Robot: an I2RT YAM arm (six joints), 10 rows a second.
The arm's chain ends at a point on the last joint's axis. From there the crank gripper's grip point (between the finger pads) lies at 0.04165 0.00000 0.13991 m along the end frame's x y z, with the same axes.
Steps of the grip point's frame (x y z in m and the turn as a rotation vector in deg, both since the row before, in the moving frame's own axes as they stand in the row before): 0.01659, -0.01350, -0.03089, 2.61, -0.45, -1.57; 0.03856, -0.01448, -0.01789, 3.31, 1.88, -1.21; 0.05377, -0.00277, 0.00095, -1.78, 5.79, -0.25; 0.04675, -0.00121, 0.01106, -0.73, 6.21, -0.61; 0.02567, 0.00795, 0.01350, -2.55, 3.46, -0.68
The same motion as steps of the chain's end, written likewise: 0.01779, -0.00600, -0.03104, 2.61, -0.45, -1.57; 0.03409, -0.00552, -0.01619, 3.31, 1.88, -1.21; 0.03986, -0.00683, 0.00593, -1.78, 5.79, -0.25; 0.03185, -0.00244, 0.01639, -0.73, 6.21, -0.61; 0.01727, 0.00233, 0.01640, -2.55, 3.46, -0.68
